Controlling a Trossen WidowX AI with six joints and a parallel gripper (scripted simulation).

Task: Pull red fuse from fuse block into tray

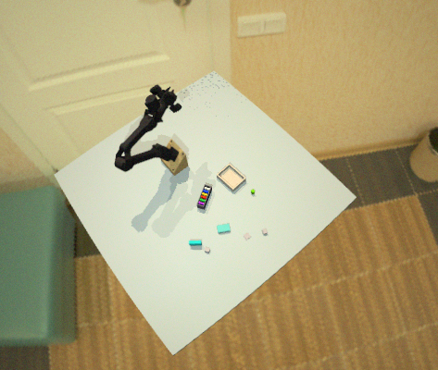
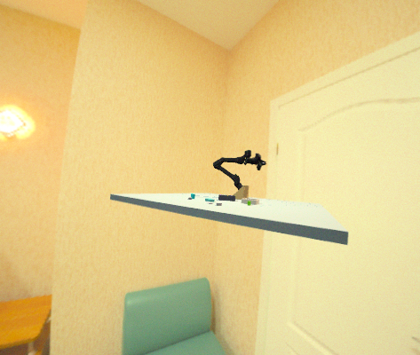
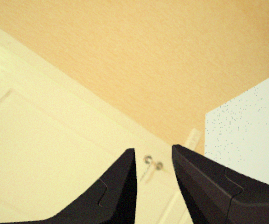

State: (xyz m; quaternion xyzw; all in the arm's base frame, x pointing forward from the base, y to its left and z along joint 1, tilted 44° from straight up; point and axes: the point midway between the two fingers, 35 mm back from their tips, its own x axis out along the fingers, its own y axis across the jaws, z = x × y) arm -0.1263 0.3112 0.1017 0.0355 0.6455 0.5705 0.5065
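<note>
Right now my gripper tip is 460 mm short of the red fuse, 240 mm to the left of it and 340 mm above it. Also, from my gripper tip: tray (480 mm ahead, 40 mm to the right, 360 mm below); green fuse (470 mm ahead, 250 mm to the right, 340 mm below).
</note>
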